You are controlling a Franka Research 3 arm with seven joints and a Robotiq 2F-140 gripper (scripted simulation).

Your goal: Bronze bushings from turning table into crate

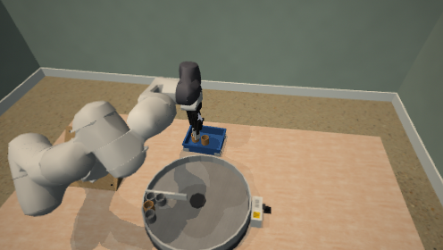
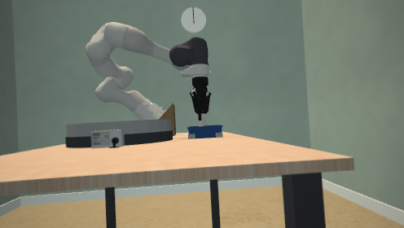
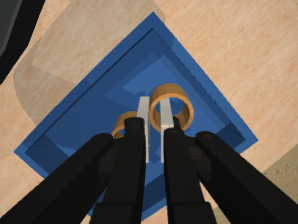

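The blue crate is 4 cm ahead of my hand, 1 cm to the left of it and 5 cm below it. Round my hand: grey turning table (13 cm ahead, 34 cm to the right, 2 cm below).
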